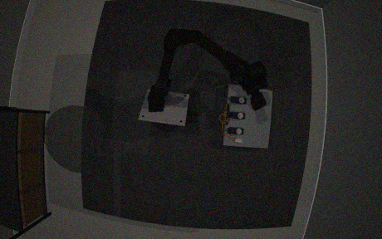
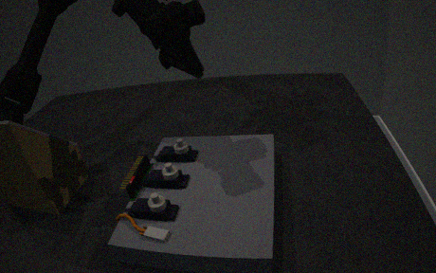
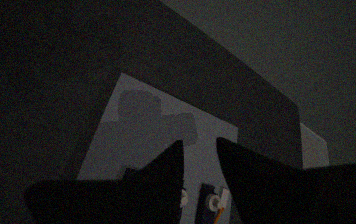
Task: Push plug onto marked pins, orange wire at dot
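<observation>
Now: the red band 14 cm behind my gripper tip, 9 cm to the right of it and 14 cm below it. Round my gripper tip: pin strip 13 cm behind, 7 cm to the right, 15 cm below; holder plate 2 cm ahead, 9 cm to the right, 19 cm below.
</observation>
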